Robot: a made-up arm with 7 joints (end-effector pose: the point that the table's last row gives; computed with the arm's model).
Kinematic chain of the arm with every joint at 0, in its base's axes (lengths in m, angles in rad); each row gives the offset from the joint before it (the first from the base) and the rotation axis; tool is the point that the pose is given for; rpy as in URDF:
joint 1: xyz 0.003 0 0.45 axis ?
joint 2: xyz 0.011 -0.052 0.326 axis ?
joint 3: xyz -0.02 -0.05 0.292 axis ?
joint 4: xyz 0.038 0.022 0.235 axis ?
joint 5: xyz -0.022 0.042 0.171 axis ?
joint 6: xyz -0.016 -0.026 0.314 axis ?
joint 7: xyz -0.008 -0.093 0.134 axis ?
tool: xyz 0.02 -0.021 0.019 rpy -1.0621 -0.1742 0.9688
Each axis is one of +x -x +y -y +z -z.
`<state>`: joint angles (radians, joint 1 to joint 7).
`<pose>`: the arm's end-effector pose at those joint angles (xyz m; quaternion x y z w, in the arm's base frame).
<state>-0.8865 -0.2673 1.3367 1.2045 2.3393 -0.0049 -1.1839</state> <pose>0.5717 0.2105 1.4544 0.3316 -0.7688 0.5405 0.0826</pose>
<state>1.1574 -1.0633 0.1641 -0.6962 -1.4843 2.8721 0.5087</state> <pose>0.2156 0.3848 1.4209 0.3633 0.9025 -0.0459 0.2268</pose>
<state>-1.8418 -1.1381 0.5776 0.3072 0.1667 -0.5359 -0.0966</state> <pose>-0.2860 -1.0689 0.9979 0.3479 -0.0190 0.0716 0.9346</pose>
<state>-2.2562 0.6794 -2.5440 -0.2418 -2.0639 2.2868 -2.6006</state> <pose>0.0975 0.4633 1.6040 0.6957 -0.3760 0.5734 0.2142</pose>
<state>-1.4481 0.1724 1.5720 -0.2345 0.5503 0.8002 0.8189</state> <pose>-0.2363 0.0533 1.8650 0.0259 -0.7711 0.4399 0.4597</pose>
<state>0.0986 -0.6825 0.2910 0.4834 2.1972 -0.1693 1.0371</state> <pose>0.8818 0.2560 1.3733 0.7861 0.1194 0.5918 0.1327</pose>
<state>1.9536 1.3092 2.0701 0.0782 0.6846 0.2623 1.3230</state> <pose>0.3681 -1.0175 1.0474 0.0338 0.0342 -0.6232 0.7806</pose>
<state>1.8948 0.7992 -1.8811 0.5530 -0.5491 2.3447 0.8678</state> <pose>0.4006 -0.6242 1.4233 -0.2934 -0.8360 -0.1068 0.4512</pose>
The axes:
joint 1: +z
joint 2: -y
joint 3: +z
joint 4: +y
joint 5: +z
joint 6: -y
joint 7: +x

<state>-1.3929 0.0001 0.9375 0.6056 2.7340 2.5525 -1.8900</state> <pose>0.2557 -0.0628 1.5408 -0.1531 -0.4231 -0.1837 0.8740</pose>
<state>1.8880 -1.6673 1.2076 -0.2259 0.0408 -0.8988 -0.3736</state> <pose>-0.2310 1.0929 0.6284 -0.2201 -0.3831 -0.7571 0.4812</pose>
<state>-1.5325 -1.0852 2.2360 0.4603 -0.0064 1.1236 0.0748</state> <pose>0.0913 -0.9659 1.3301 0.0663 -0.7911 0.0079 0.6080</pose>
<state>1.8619 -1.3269 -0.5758 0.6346 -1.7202 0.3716 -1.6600</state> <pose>-0.1740 1.1566 0.7245 0.7603 -0.3882 0.1511 0.4984</pose>
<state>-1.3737 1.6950 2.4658 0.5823 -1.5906 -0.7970 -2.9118</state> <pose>-0.1342 1.0079 0.4407 0.0382 -0.8662 -0.0556 0.4951</pose>
